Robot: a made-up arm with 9 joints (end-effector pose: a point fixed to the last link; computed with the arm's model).
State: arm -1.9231 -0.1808 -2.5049 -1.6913 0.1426 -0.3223 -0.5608 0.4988 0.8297
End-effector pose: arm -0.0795 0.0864 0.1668 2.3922 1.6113 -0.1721
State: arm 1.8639 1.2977 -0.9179 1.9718 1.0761 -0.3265 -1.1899 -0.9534 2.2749
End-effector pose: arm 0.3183 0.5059 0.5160 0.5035 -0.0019 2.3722
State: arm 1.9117 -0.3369 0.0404 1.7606 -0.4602 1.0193 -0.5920 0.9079 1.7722
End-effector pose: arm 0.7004 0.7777 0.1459 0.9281 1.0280 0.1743
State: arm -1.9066 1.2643 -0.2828 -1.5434 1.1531 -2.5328 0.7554 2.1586 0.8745
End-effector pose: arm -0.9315 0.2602 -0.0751 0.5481 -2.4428 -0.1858
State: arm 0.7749 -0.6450 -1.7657 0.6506 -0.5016 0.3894 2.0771 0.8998 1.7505
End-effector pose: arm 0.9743 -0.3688 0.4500 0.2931 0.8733 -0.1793
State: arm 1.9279 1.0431 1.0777 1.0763 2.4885 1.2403 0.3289 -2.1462 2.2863
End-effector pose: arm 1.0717 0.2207 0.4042 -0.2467 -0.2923 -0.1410
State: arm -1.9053 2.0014 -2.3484 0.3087 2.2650 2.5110 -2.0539 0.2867 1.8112
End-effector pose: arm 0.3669 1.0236 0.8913 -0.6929 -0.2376 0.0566
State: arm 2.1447 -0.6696 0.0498 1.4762 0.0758 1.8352 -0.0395 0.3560 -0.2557
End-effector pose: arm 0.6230 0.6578 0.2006 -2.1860 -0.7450 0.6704
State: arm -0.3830 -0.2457 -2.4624 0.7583 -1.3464 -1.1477 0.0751 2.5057 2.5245
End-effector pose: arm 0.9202 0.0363 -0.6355 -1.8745 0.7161 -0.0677
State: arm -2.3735 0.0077 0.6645 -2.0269 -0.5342 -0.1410 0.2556 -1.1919 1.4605
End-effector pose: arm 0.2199 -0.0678 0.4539 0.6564 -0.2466 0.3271
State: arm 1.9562 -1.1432 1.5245 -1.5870 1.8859 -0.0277 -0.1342 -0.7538 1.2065
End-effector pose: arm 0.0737 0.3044 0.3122 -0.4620 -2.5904 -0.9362
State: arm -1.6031 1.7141 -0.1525 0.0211 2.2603 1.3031 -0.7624 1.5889 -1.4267
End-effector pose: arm 0.1250 -0.5491 0.6502 1.5292 -1.2431 -0.0192
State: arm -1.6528 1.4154 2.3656 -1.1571 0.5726 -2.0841 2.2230 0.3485 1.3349
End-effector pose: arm -1.2578 -0.4130 -0.1370 0.6045 0.9784 -2.8345
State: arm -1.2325 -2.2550 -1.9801 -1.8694 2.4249 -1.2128 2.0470 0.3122 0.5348
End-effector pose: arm -0.8374 0.0486 -0.5304 -0.2175 2.3702 -0.9933
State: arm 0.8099 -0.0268 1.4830 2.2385 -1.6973 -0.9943 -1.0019 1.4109 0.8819
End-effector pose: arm 0.3532 0.5841 -0.8126 -0.6371 1.3122 0.0693
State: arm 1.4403 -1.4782 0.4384 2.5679 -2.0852 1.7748 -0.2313 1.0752 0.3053
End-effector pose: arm -0.2449 0.3220 0.7964 -0.5002 -2.2700 0.2567
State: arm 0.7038 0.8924 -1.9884 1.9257 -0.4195 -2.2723 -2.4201 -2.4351 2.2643
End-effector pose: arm -0.1306 0.1896 0.0722 0.0896 -1.8782 1.0973
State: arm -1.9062 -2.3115 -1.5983 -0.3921 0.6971 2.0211 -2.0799 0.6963 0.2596
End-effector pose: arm 0.9078 0.3206 0.1475 -1.8250 -0.8781 0.0366
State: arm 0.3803 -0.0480 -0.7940 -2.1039 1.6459 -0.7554 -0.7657 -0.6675 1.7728
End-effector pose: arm 0.5862 -0.1075 0.4135 0.5882 -0.5382 0.7401
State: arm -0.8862 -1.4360 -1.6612 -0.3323 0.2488 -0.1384 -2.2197 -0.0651 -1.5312
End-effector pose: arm -0.7071 0.2305 -0.1270 0.8191 1.8001 -0.9392
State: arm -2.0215 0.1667 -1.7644 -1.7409 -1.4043 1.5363 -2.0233 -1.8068 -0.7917
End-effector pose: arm -1.1754 -0.2252 0.5269 1.6724 0.8544 1.5284
